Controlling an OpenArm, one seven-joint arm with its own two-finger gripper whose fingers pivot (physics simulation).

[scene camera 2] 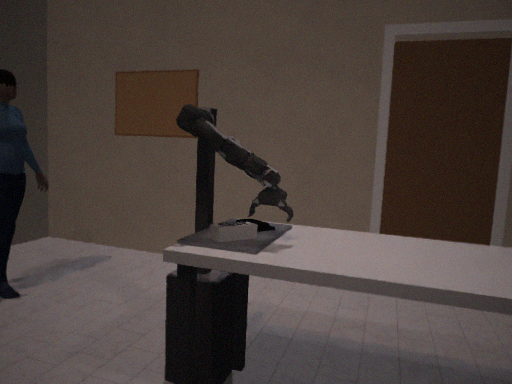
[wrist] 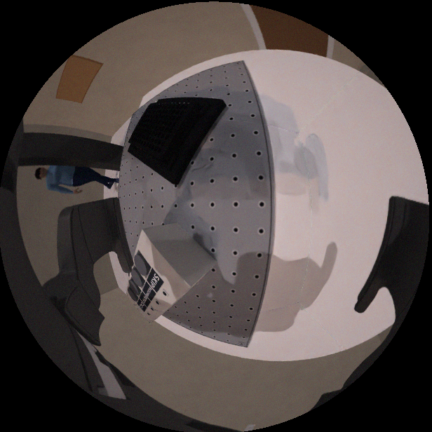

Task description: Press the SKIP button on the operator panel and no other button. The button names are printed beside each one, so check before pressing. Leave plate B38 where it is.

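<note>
The operator panel (scene camera 2: 235, 232) (wrist: 177, 252) is a pale box with a sloped face, on a grey perforated board (scene camera 2: 265, 241) (wrist: 248, 190). In the wrist view the SKIP label (wrist: 156, 281) is readable at the near end of a row of labels; the other names are too small to read surely. The dark round SKIP button (wrist: 142, 262) lies beside its label. My gripper (scene camera 2: 270, 217) (wrist: 227, 255) is open and empty, above the board's right side in the scene view. In the wrist view one fingertip appears close beside the buttons; contact cannot be told. No B38 marking is readable.
A black ridged object (scene camera 2: 262, 225) (wrist: 175, 132) lies on the board near the panel. The board lies on the white table (scene camera 2: 380, 260) (wrist: 350, 150), at its left end in the scene view. A person (scene camera 2: 11, 140) (wrist: 62, 177) stands beyond the table to the left.
</note>
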